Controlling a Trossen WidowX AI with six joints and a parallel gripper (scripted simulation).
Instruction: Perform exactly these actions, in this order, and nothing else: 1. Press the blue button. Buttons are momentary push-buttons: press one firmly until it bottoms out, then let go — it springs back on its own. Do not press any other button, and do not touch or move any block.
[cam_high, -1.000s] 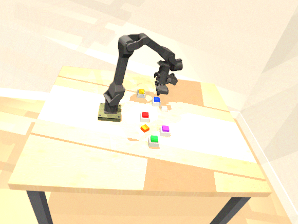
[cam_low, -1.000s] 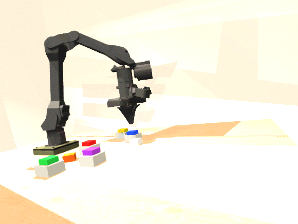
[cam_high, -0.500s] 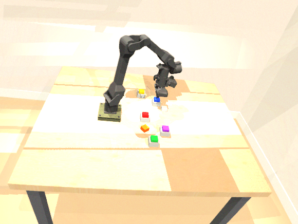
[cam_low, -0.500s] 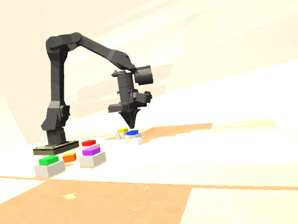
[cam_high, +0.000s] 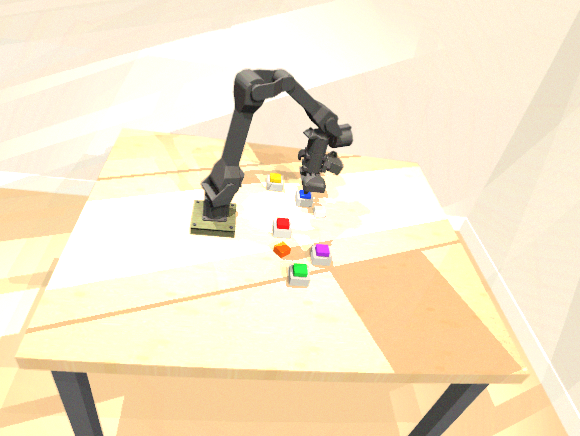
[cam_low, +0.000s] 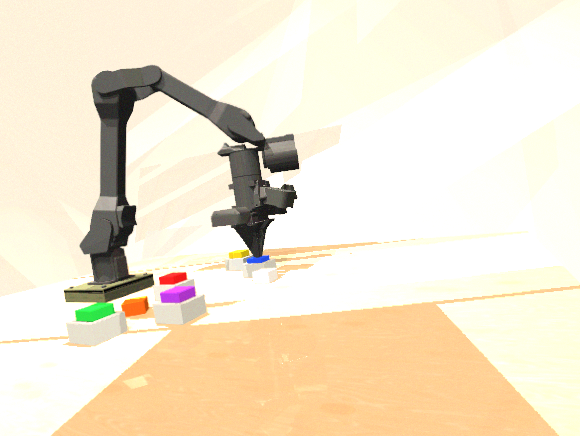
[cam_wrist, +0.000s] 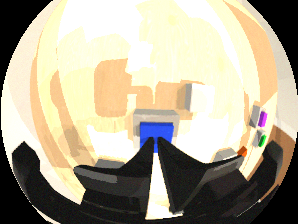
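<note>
Right now the blue button is 1 cm below my gripper tip. The rest, counted from my gripper tip: red button 8 cm behind, 15 cm to the right; then yellow button 9 cm behind, 7 cm to the left; then white block 4 cm ahead, 6 cm to the right, 2 cm below.
</note>
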